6 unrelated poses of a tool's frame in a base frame.
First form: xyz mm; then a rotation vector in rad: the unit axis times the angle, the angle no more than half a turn.
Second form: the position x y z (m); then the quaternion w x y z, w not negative. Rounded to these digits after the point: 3 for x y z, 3 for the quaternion.
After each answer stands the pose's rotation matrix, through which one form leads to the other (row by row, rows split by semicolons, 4 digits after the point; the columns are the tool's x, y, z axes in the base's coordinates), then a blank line. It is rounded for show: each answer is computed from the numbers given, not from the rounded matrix.
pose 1, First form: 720 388 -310 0.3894 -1.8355 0.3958
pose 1, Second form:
0.720 0.388 -0.310 0.574 0.166 -0.783 0.169
-0.2847 -0.4545 -0.8440; -0.0663 0.8877 -0.4557; 0.9563 -0.0737 -0.2829

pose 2, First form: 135 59 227 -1.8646 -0.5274 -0.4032
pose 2, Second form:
0.135 0.059 0.227 0.549 -0.787 -0.223 -0.170
0.8428 0.5377 0.0236; 0.1638 -0.2980 0.9404; 0.5127 -0.7887 -0.3392

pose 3, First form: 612 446 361 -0.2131 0.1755 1.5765
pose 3, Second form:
0.612 0.446 0.361 0.697 -0.096 0.079 0.707
-0.0114 -0.9996 -0.0254; 0.9695 -0.0173 0.2443; -0.2447 -0.0219 0.9694

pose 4, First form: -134 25 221 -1.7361 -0.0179 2.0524
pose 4, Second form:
-0.134 0.025 0.221 0.225 -0.629 -0.006 0.744
-0.1070 -0.3262 -0.9392; 0.3425 -0.8989 0.2732; -0.9334 -0.2925 0.2079

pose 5, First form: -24 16 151 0.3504 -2.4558 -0.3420
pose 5, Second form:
-0.024 0.016 0.151 0.313 0.133 -0.931 -0.130
-0.7683 -0.1662 -0.6181; -0.3288 0.9310 0.1583; 0.5492 0.3249 -0.7700

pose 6, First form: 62 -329 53 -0.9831 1.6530 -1.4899
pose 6, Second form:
0.062 -0.329 0.053 0.347 -0.379 0.637 -0.574
-0.4719 -0.0844 0.8776; -0.8816 0.0530 -0.4690; -0.0069 -0.9950 -0.0994

